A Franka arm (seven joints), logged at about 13 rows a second.
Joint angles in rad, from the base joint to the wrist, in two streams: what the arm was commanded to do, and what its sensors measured. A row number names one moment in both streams.
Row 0, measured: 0.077, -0.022, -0.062, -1.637, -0.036, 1.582, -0.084
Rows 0 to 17, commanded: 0.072, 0.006, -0.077, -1.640, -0.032, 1.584, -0.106; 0.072, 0.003, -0.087, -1.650, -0.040, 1.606, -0.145; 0.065, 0.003, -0.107, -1.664, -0.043, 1.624, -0.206; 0.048, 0.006, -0.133, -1.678, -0.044, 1.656, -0.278; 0.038, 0.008, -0.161, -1.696, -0.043, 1.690, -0.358; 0.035, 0.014, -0.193, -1.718, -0.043, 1.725, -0.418; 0.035, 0.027, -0.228, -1.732, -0.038, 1.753, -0.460; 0.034, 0.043, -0.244, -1.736, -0.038, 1.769, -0.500; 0.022, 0.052, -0.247, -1.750, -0.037, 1.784, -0.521; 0.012, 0.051, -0.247, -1.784, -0.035, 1.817, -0.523; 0.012, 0.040, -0.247, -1.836, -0.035, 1.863, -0.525; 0.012, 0.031, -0.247, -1.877, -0.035, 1.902, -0.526; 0.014, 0.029, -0.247, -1.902, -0.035, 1.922, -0.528; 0.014, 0.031, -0.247, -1.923, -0.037, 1.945, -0.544; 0.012, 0.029, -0.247, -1.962, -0.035, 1.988, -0.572; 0.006, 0.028, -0.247, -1.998, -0.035, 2.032, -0.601; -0.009, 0.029, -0.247, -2.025, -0.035, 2.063, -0.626; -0.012, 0.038, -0.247, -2.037, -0.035, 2.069, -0.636
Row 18, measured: 0.004, 0.058, -0.248, -1.975, -0.037, 2.018, -0.593
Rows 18 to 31, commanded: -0.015, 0.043, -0.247, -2.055, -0.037, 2.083, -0.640; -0.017, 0.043, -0.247, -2.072, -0.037, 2.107, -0.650; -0.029, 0.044, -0.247, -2.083, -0.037, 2.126, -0.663; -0.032, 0.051, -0.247, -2.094, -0.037, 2.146, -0.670; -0.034, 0.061, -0.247, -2.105, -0.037, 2.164, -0.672; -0.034, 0.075, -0.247, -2.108, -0.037, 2.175, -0.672; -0.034, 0.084, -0.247, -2.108, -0.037, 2.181, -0.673; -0.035, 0.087, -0.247, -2.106, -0.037, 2.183, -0.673; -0.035, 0.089, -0.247, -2.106, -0.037, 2.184, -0.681; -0.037, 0.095, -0.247, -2.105, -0.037, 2.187, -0.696; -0.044, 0.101, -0.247, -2.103, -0.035, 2.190, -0.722; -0.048, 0.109, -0.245, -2.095, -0.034, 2.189, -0.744; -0.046, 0.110, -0.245, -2.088, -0.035, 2.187, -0.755; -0.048, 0.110, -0.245, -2.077, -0.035, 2.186, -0.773
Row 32, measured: -0.037, 0.101, -0.249, -2.098, -0.037, 2.173, -0.732
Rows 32 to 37, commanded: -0.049, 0.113, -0.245, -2.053, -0.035, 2.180, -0.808; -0.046, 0.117, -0.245, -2.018, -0.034, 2.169, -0.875; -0.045, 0.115, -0.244, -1.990, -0.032, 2.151, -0.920; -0.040, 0.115, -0.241, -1.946, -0.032, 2.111, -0.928; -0.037, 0.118, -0.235, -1.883, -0.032, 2.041, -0.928; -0.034, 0.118, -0.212, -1.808, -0.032, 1.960, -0.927
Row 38, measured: -0.037, 0.102, -0.239, -1.951, -0.037, 2.095, -0.907
